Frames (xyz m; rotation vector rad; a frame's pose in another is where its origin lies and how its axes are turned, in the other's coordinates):
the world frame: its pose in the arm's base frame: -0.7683 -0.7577 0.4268 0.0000 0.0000 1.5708
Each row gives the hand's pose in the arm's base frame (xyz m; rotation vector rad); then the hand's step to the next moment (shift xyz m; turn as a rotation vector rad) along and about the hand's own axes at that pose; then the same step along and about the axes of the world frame.
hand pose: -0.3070 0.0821 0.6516 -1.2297 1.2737 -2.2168
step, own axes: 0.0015 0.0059 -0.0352 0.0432 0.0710 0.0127
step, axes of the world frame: 0.0153 0.0298 -0.0124 -0.0734 0.0256 -0.0321
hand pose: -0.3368 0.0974 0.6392 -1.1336 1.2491 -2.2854
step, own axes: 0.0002 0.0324 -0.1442 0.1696 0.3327 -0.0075
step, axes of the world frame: 0.0639 0.1128 -0.0709 -0.2863 0.1496 -0.1875
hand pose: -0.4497 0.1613 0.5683 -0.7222 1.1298 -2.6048
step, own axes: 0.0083 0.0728 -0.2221 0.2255 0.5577 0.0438
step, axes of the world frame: 0.0862 0.1215 -0.1803 -0.4932 0.1714 -0.3020
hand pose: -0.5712 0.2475 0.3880 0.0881 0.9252 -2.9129
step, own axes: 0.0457 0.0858 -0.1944 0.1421 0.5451 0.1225
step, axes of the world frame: 0.0397 0.0314 -0.2114 -0.5232 0.0919 -0.2239
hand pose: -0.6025 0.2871 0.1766 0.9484 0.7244 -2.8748
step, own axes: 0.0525 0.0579 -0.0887 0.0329 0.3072 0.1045
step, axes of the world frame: -0.0067 -0.0163 -0.1169 -0.3158 0.0331 -0.0743
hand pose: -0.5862 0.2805 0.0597 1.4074 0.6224 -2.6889
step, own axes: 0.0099 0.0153 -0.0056 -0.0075 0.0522 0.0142
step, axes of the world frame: -0.0106 -0.0019 -0.0158 -0.0543 -0.0048 -0.0040
